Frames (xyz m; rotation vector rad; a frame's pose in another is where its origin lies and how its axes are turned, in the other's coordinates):
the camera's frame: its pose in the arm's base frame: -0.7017 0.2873 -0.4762 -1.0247 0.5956 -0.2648
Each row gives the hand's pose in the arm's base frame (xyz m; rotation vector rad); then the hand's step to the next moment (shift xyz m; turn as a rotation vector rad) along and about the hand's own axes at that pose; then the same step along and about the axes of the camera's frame.
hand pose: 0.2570 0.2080 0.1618 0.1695 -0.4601 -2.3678
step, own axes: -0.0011 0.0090 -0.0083 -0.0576 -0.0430 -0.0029
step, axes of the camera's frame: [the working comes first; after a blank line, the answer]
step, axes of the arm's base frame: 0.0085 -0.0078 -0.0044 0.0165 0.0674 -0.0190

0.0120 -0.0007 -0.0023 -0.0120 0.0494 0.0509
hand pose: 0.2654 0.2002 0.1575 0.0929 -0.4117 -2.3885
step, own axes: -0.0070 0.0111 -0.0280 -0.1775 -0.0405 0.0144
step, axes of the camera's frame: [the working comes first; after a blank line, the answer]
step, axes of the arm's base frame: 0.0173 -0.0107 -0.0233 0.1052 0.1491 -0.0073

0.0270 0.0135 -0.0066 0.0173 0.0748 0.1657
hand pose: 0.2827 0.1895 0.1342 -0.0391 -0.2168 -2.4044
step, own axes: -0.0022 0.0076 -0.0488 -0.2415 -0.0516 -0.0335
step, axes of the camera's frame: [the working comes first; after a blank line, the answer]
step, axes of the arm's base frame: 0.0082 -0.0123 -0.0472 0.1471 0.1915 -0.0617

0.0285 0.0339 -0.0220 0.0498 0.1403 0.1998
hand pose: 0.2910 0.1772 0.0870 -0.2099 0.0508 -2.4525
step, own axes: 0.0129 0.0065 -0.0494 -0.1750 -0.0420 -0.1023
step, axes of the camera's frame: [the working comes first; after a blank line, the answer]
step, axes of the arm's base frame: -0.0139 -0.0140 -0.0475 0.0909 0.1410 -0.1213

0.0115 0.0347 -0.0362 0.0483 0.1697 0.1083
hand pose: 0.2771 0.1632 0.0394 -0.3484 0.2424 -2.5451
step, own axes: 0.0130 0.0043 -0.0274 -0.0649 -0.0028 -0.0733
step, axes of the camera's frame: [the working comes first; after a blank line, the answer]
step, axes of the arm's base frame: -0.0165 -0.0080 -0.0245 0.0297 0.0452 -0.0817

-0.0013 0.0181 -0.0246 0.0304 0.0912 0.0188
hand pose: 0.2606 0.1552 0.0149 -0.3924 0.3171 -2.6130
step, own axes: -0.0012 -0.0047 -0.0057 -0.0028 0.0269 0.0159
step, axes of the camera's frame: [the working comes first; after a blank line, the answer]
step, axes of the arm's base frame: -0.0028 0.0055 -0.0042 0.0189 -0.0242 0.0064

-0.0035 0.0066 0.0007 0.0246 -0.0190 -0.0041
